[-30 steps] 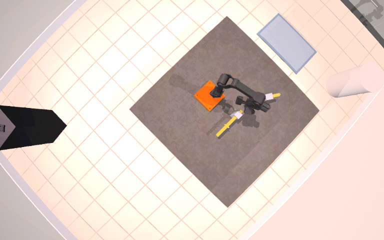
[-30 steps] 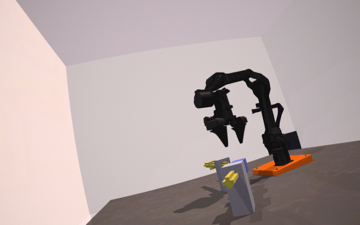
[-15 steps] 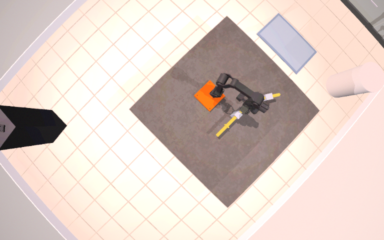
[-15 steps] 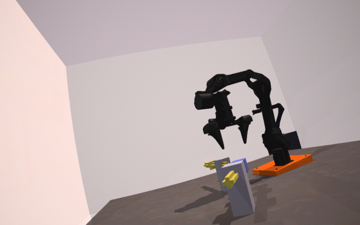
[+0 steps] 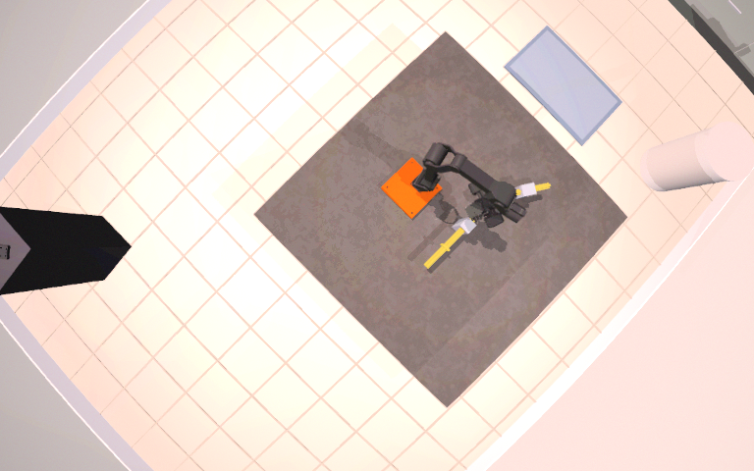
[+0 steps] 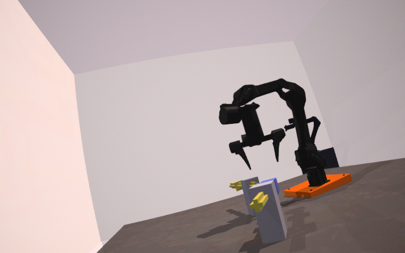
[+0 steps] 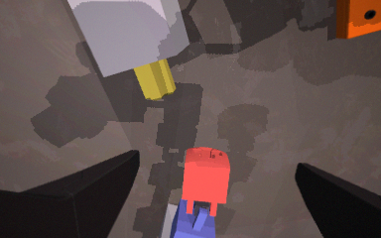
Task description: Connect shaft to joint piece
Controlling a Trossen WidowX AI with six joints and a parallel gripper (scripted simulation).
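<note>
Right now my gripper tip is 3 cm short of the red joint piece, 6 cm to the right of it and 6 cm above it.
</note>
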